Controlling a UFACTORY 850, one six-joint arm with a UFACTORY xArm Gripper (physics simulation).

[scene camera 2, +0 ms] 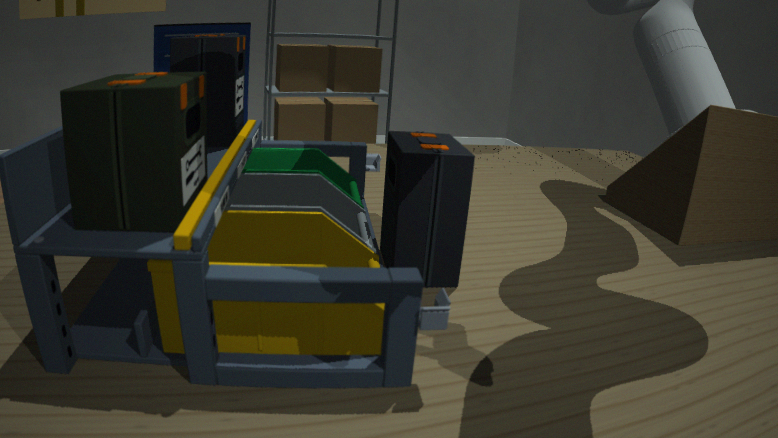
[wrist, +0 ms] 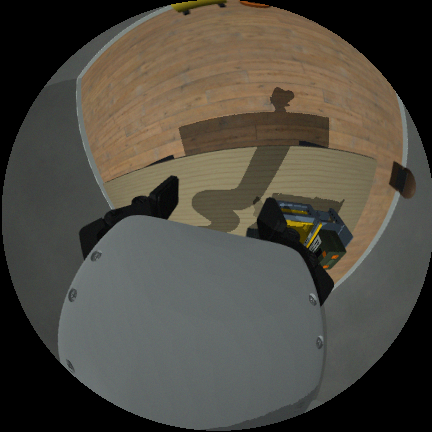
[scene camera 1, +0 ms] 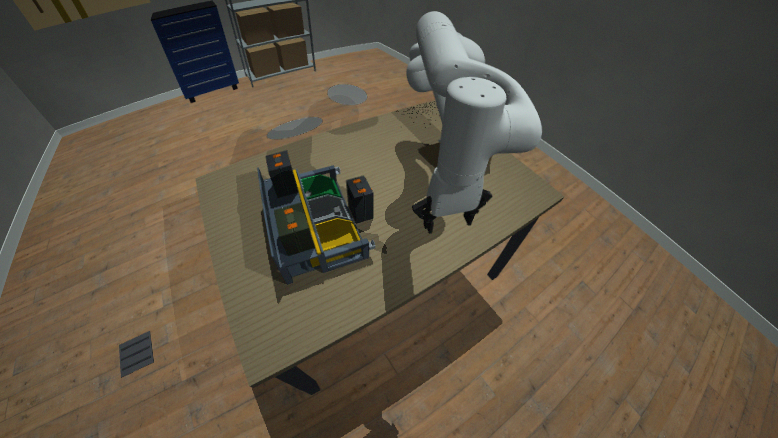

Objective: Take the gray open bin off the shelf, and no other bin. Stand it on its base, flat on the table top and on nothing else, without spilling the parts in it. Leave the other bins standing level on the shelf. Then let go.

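The gray open bin point(scene camera 1: 328, 208) point(scene camera 2: 288, 190) sits in the lower tier of the blue-gray shelf point(scene camera 1: 287, 276) point(scene camera 2: 402, 326), between the green bin point(scene camera 1: 325, 187) point(scene camera 2: 283, 159) and the yellow bin point(scene camera 1: 336, 233) point(scene camera 2: 283, 233). A few small parts show inside the gray bin in scene camera 1. All three bins look level. My gripper point(scene camera 1: 449, 225) point(wrist: 219, 198) is open and empty, pointing down above the table, to the right of the shelf in scene camera 1. It does not show in scene camera 2. The gray bin cannot be made out in the wrist view.
A black case point(scene camera 1: 360, 209) point(scene camera 2: 419, 217) stands upright on the table point(scene camera 1: 244, 337) point(scene camera 2: 680, 402) close before the bins' open fronts. An olive case point(scene camera 1: 293, 236) point(scene camera 2: 141, 174) and another black case point(scene camera 1: 282, 179) point(scene camera 2: 217, 97) stand on the shelf's top. A wooden panel point(scene camera 2: 729, 184) stands near the arm.
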